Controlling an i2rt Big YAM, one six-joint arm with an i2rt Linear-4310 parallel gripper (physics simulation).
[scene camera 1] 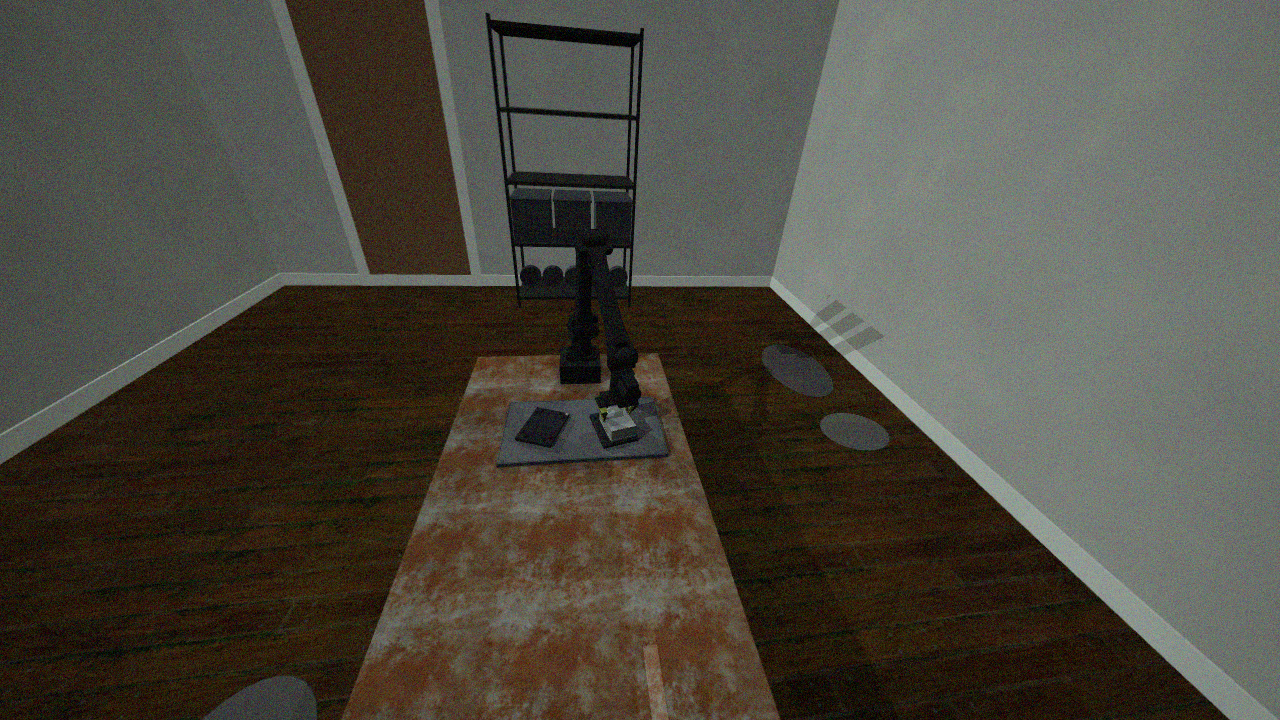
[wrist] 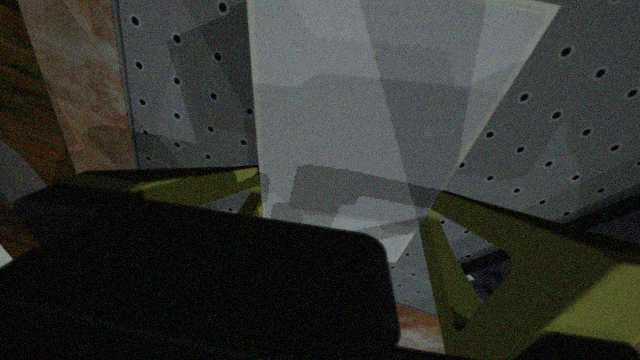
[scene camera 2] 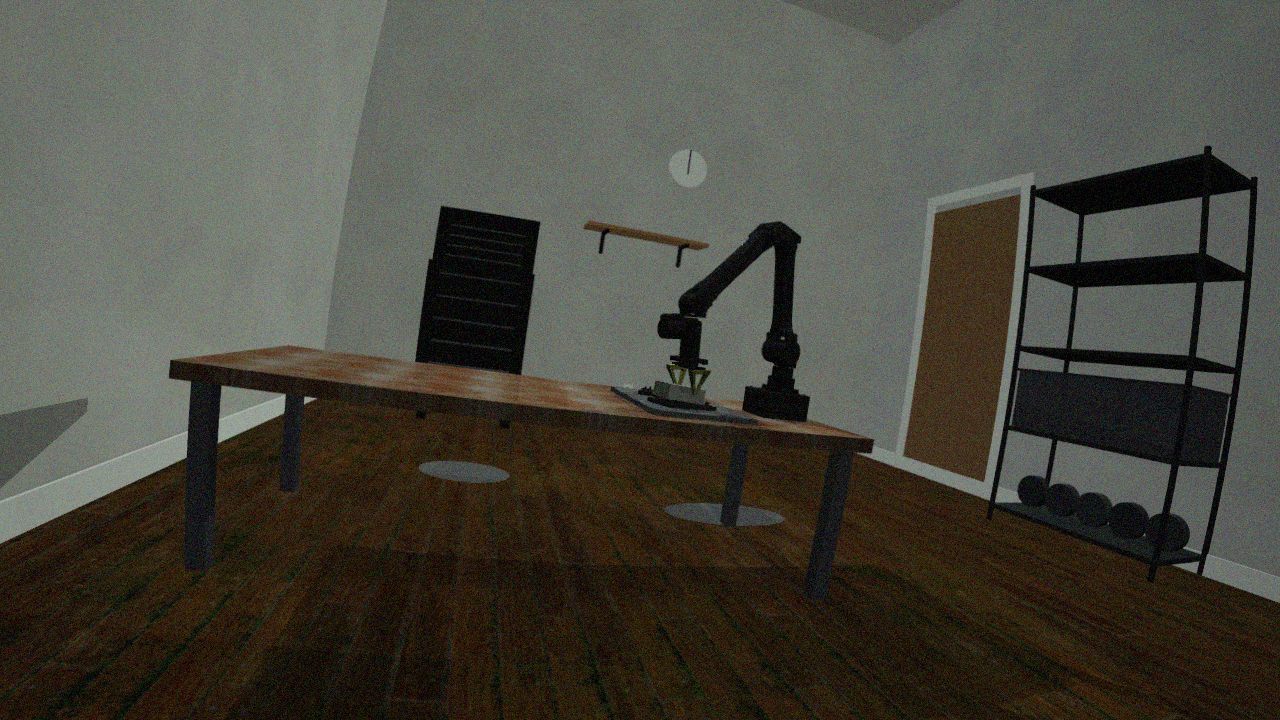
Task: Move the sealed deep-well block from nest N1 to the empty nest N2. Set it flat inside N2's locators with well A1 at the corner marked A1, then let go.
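Frame: origin at the arm's base, x ahead, y left, z up, level; metres.
Where they show: gripper, fingertip midpoint: (scene camera 1: 615, 417) (wrist: 343, 185) (scene camera 2: 685, 392); arm's base at its link origin: (scene camera 1: 581, 354) (scene camera 2: 779, 391).
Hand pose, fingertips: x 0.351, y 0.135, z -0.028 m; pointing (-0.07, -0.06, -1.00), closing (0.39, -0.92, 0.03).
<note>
Each offset is from my fingertips to the top centre of the thing. Level surfaces: height alone.
The sealed deep-well block @[0.020 m ahead, 0.007 m left, 0.022 m up] (scene camera 1: 619, 423) (scene camera 2: 676, 390) (wrist: 331, 116) is a pale box with a smooth sealed top. It is over the right-hand nest of the grey perforated base plate @[0.003 m back, 0.104 m right, 0.041 m down] (scene camera 1: 582, 450) (scene camera 2: 719, 412) (wrist: 157, 96). My gripper (scene camera 1: 616, 413) (scene camera 2: 687, 380) (wrist: 343, 185) comes down from above and is shut on the block, one yellow-green finger on each side. I cannot tell whether the block rests in its nest or hangs just above it. The empty dark nest @[0.007 m ahead, 0.239 m right, 0.019 m down] (scene camera 1: 542, 426) lies on the left half of the plate. I cannot read the A1 marks.
The plate lies at the far end of a long wooden table @[0.054 m down] (scene camera 1: 563, 580) (scene camera 2: 392, 379). The arm's base (scene camera 1: 579, 369) (scene camera 2: 776, 402) stands just behind the plate. A dark shelf rack (scene camera 1: 495, 116) (scene camera 2: 1086, 193) stands on the floor beyond the table.
</note>
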